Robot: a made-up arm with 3 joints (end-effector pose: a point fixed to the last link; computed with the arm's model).
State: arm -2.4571 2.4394 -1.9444
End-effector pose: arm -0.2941 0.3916 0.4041 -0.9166 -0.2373 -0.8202
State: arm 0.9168 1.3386 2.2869
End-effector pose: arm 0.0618 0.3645 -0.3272 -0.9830 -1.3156 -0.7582
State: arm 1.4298 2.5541 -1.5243
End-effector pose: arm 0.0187 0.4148 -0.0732 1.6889 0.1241 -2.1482
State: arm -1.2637 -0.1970 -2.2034
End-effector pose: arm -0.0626 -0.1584 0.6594 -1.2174 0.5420 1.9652
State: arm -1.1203 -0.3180 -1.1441
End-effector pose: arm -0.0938 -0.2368 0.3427 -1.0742 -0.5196 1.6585
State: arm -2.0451 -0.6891 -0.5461
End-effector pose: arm -0.0849 -0.1736 0.0784 -2.0315 -0.6553 2.6115
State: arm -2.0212 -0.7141 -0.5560
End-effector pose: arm -0.0808 -0.1779 0.0856 -2.0008 -0.6614 2.6117
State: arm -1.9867 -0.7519 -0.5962
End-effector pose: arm -0.0717 -0.1887 0.1027 -1.9493 -0.6460 2.6022
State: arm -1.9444 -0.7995 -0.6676
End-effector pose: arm -0.0565 -0.2043 0.1295 -1.8854 -0.6054 2.5891
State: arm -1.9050 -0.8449 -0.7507
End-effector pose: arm -0.0389 -0.2190 0.1593 -1.8292 -0.5508 2.5813
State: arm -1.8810 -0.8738 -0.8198
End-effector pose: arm -0.0256 -0.2290 0.1830 -1.7959 -0.4992 2.5777
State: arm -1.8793 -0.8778 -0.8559
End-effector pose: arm -0.0219 -0.2337 0.1943 -1.7895 -0.4647 2.5715
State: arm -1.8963 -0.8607 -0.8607
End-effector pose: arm -0.0270 -0.2344 0.1937 -1.8043 -0.4487 2.5608
